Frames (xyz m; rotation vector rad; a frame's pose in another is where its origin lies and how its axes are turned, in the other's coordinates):
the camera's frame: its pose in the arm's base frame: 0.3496 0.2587 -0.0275 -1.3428 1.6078 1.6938
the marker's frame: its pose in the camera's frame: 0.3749 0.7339 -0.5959 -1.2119 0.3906 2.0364
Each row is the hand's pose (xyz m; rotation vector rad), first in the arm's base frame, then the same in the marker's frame.
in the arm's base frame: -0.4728 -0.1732 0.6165 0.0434 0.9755 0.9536
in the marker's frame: -0.0291 0.0225 0.6907 -0.1083 1.6238 2.3486
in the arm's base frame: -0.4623 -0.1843 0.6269 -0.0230 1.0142 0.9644
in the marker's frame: -0.0134 0.0321 0.6886 -0.2007 1.6039 2.3871
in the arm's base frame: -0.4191 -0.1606 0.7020 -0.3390 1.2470 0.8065
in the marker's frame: 0.0146 0.0993 0.7411 -0.7607 1.5441 2.3223
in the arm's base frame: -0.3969 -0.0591 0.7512 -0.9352 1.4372 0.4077
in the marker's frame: -0.0364 0.1611 0.8235 -1.5736 1.1623 1.9916
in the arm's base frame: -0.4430 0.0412 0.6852 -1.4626 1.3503 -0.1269
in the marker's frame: -0.1586 0.1274 0.8449 -2.0205 0.6192 1.4567
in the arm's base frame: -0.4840 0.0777 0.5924 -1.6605 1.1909 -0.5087
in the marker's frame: -0.2453 0.0735 0.8101 -2.0885 0.3372 1.0746
